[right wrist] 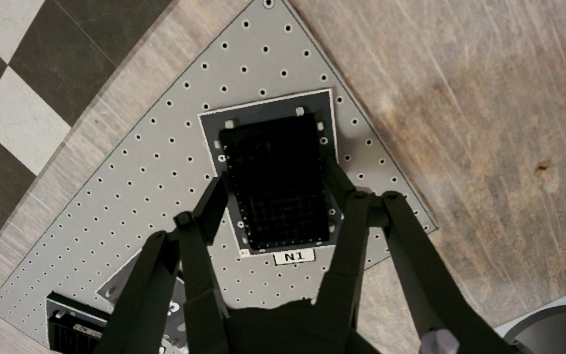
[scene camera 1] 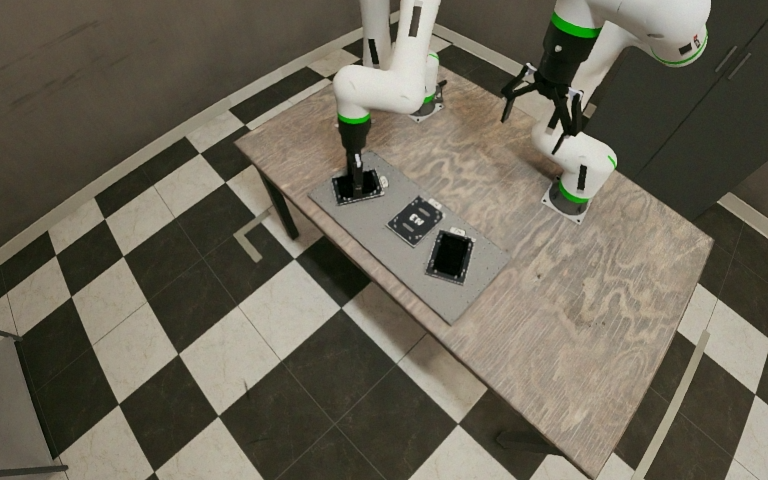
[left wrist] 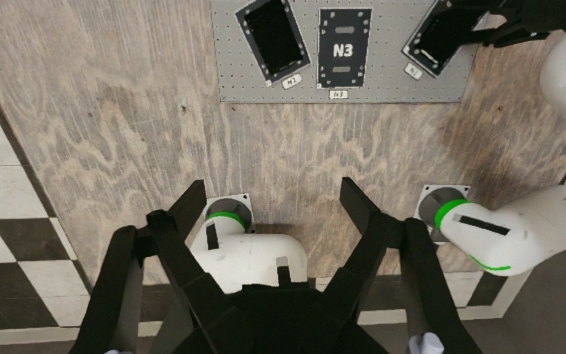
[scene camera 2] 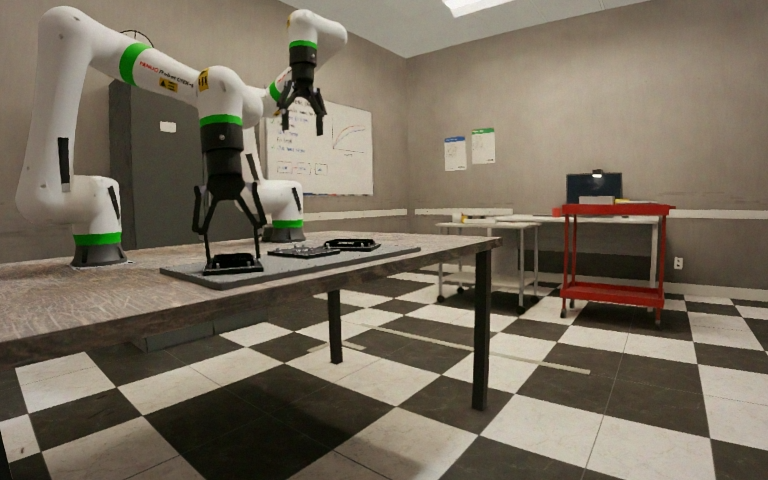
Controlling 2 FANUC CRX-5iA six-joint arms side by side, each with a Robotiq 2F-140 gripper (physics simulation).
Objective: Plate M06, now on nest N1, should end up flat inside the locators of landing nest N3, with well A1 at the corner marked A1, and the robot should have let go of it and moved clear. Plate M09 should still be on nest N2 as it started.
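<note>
Plate M06 [scene camera 1: 372, 182] [left wrist: 440, 37] [right wrist: 280, 205], black, lies on nest N1 [right wrist: 211, 121], whose marked corner is near the N1 label. My right gripper [scene camera 1: 357, 195] [scene camera 2: 232, 257] [right wrist: 274, 179] is lowered over it, open, one finger close along each long side; contact is unclear. Landing nest N3 [scene camera 1: 404, 229] [scene camera 2: 303, 251] [left wrist: 343, 61] is bare, with small locators around it. Plate M09 [scene camera 1: 451, 254] [scene camera 2: 353, 243] [left wrist: 275, 37] lies on nest N2 [left wrist: 260, 62]. My left gripper [scene camera 1: 531, 134] [scene camera 2: 303, 130] [left wrist: 274, 190] is open and empty, high above the table.
The nests stand on a grey perforated board [scene camera 1: 390, 271] [left wrist: 400, 95] on the wooden table [scene camera 1: 566, 294] [left wrist: 280, 135]. N3 lies between N1 and N2. In scene camera 2, a red cart [scene camera 2: 611, 291] and white tables stand beyond the table.
</note>
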